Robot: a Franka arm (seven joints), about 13 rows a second.
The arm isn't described. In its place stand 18 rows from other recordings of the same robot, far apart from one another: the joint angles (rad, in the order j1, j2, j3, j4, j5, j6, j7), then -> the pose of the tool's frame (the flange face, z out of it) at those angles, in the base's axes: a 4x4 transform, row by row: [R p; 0 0 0 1], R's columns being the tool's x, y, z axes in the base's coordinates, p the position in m.
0.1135, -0.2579, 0.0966, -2.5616, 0.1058, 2.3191, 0.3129 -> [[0.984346 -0.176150 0.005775 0.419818], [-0.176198 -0.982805 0.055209 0.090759], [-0.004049 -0.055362 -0.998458 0.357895], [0 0 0 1]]
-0.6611, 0.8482, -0.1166, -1.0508, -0.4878, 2.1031, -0.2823 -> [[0.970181 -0.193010 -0.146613 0.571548], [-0.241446 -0.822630 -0.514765 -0.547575], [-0.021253 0.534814 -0.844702 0.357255], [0 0 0 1]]
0.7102, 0.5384, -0.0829, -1.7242, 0.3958, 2.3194, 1.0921 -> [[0.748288 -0.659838 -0.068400 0.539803], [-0.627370 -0.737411 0.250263 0.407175], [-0.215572 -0.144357 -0.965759 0.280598], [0 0 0 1]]
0.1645, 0.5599, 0.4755, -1.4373, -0.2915, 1.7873, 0.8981 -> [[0.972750 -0.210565 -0.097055 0.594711], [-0.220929 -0.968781 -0.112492 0.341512], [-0.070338 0.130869 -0.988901 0.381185], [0 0 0 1]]
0.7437, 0.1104, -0.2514, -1.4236, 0.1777, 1.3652, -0.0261 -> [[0.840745 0.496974 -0.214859 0.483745], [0.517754 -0.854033 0.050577 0.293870], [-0.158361 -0.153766 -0.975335 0.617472], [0 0 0 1]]
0.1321, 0.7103, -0.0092, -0.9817, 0.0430, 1.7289, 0.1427 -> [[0.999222 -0.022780 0.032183 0.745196], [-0.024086 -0.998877 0.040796 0.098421], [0.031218 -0.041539 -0.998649 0.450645], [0 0 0 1]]
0.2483, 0.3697, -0.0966, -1.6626, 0.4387, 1.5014, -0.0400 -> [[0.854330 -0.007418 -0.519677 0.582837], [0.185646 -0.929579 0.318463 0.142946], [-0.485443 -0.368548 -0.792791 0.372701], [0 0 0 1]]
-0.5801, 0.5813, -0.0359, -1.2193, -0.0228, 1.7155, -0.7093 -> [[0.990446 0.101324 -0.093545 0.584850], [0.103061 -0.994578 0.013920 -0.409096], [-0.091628 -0.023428 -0.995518 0.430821], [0 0 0 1]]
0.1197, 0.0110, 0.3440, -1.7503, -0.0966, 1.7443, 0.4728 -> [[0.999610 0.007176 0.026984 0.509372], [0.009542 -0.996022 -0.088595 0.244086], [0.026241 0.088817 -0.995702 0.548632], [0 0 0 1]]
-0.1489, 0.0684, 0.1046, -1.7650, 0.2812, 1.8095, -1.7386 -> [[-0.052965 0.998596 -0.001306 0.582745], [0.959549 0.051256 0.276837 -0.004188], [0.276515 0.013409 -0.960916 0.517068], [0 0 0 1]]
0.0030, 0.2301, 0.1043, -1.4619, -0.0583, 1.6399, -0.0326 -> [[0.988536 0.143550 -0.046797 0.623351], [0.141762 -0.989111 -0.039538 0.054422], [-0.051963 0.032450 -0.998122 0.546610], [0 0 0 1]]
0.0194, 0.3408, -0.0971, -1.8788, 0.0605, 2.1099, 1.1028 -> [[0.349175 -0.931115 -0.105360 0.613601], [-0.934955 -0.353710 0.027353 -0.041879], [-0.062735 0.088956 -0.994058 0.321867], [0 0 0 1]]
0.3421, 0.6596, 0.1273, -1.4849, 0.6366, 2.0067, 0.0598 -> [[0.956101 -0.020031 -0.292350 0.620398], [0.144044 -0.836682 0.528408 0.337436], [-0.255189 -0.547323 -0.797067 0.290483], [0 0 0 1]]
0.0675, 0.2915, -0.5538, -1.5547, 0.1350, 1.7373, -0.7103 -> [[0.975704 0.208792 -0.066389 0.580557], [0.210082 -0.977597 0.013017 -0.251347], [-0.062184 -0.026648 -0.997709 0.494474], [0 0 0 1]]
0.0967, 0.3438, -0.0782, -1.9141, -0.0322, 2.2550, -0.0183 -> [[0.998095 0.061688 -0.000493 0.620960], [0.061581 -0.996783 -0.051288 0.013002], [-0.003655 0.051160 -0.998684 0.316296], [0 0 0 1]]
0.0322, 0.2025, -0.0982, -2.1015, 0.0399, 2.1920, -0.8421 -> [[0.726707 0.678190 -0.109342 0.559353], [0.683743 -0.729452 0.019878 -0.034783], [-0.066279 -0.089208 -0.993805 0.314621], [0 0 0 1]]
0.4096, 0.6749, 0.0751, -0.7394, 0.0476, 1.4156, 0.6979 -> [[0.974241 -0.221917 -0.040099 0.641338], [-0.217975 -0.972262 0.084819 0.318623], [-0.057810 -0.073893 -0.995589 0.563763], [0 0 0 1]]
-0.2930, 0.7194, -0.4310, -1.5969, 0.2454, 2.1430, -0.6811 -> [[0.985747 -0.105959 -0.130677 0.542604], [-0.106044 -0.994341 0.006328 -0.415474], [-0.130608 0.007620 -0.991405 0.230113], [0 0 0 1]]
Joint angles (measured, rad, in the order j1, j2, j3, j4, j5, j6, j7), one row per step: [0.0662 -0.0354 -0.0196 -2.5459 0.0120 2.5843 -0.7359]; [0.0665 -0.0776 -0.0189 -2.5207 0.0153 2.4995 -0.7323]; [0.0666 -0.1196 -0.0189 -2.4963 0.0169 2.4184 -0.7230]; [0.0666 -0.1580 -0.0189 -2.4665 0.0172 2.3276 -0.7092]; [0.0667 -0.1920 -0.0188 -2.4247 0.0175 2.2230 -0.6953]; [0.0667 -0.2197 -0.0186 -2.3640 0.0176 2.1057 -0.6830]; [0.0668 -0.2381 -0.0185 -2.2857 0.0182 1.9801 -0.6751]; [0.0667 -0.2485 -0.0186 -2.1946 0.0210 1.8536 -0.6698]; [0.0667 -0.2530 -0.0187 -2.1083 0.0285 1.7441 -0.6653]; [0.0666 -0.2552 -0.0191 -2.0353 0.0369 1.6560 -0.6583]
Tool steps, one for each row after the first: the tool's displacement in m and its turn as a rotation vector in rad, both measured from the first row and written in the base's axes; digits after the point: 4 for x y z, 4 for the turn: [0.0016 0.0007 0.0214 0.0031 0.0176 -0.0044]; [0.0019 0.0009 0.0433 0.0057 0.0325 -0.0138]; [0.0013 0.0011 0.0654 0.0071 0.0554 -0.0266]; [0.0011 0.0014 0.0900 0.0078 0.0844 -0.0390]; [0.0026 0.0017 0.1199 0.0077 0.1135 -0.0493]; [0.0051 0.0021 0.1538 0.0074 0.1426 -0.0553]; [0.0073 0.0025 0.1908 0.0091 0.1679 -0.0595]; [0.0079 0.0032 0.2248 0.0156 0.1872 -0.0633]; [0.0067 0.0038 0.2534 0.0233 0.2009 -0.0694]
